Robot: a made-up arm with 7 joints. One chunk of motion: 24 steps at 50 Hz.
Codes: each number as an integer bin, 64 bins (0 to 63) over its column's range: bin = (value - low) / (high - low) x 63, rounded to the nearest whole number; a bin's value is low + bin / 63 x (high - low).
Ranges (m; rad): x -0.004..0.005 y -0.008..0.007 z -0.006..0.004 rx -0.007..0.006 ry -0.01..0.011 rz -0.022..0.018
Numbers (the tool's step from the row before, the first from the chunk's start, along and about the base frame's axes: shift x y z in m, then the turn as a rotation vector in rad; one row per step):
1: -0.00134 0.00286 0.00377 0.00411 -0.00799 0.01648
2: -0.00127 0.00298 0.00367 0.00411 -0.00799 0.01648
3: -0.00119 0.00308 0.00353 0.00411 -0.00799 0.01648
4: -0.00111 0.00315 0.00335 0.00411 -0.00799 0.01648
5: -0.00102 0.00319 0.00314 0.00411 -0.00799 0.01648
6: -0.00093 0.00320 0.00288 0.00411 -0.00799 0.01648
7: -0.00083 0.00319 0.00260 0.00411 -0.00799 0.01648
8: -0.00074 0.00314 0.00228 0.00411 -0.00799 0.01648
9: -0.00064 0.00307 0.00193 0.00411 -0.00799 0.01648
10: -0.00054 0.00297 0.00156 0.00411 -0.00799 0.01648
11: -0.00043 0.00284 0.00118 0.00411 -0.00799 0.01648
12: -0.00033 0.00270 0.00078 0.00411 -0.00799 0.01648
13: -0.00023 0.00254 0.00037 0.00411 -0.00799 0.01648
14: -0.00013 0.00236 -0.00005 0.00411 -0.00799 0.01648
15: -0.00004 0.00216 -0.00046 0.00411 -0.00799 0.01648
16: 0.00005 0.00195 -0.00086 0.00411 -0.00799 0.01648
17: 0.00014 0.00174 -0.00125 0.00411 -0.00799 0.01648
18: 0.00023 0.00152 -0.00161 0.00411 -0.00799 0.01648
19: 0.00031 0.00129 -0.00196 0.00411 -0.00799 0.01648
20: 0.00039 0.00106 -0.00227 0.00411 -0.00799 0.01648
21: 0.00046 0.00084 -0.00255 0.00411 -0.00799 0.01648
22: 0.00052 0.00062 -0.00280 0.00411 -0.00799 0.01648
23: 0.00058 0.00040 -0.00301 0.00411 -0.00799 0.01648
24: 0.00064 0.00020 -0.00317 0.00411 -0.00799 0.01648
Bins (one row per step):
1: 19 46 62 54 6 61
2: 19 46 61 54 6 61
3: 20 47 60 54 6 61
4: 20 47 59 54 6 61
5: 21 47 58 54 6 61
6: 21 47 56 54 6 61
7: 22 47 54 54 6 61
8: 23 47 52 54 6 61
9: 24 46 50 54 6 61
10: 24 46 48 54 6 61
11: 25 46 45 54 6 61
12: 26 45 43 54 6 61
13: 26 44 40 54 6 61
14: 27 44 37 54 6 61
15: 28 43 35 54 6 61
16: 28 42 32 54 6 61
17: 29 41 30 54 6 61
18: 30 40 28 54 6 61
19: 30 39 25 54 6 61
20: 31 38 23 54 6 61
21: 31 37 22 54 6 61
22: 32 36 20 54 6 61
23: 32 35 19 54 6 61
24: 32 34 18 54 6 61

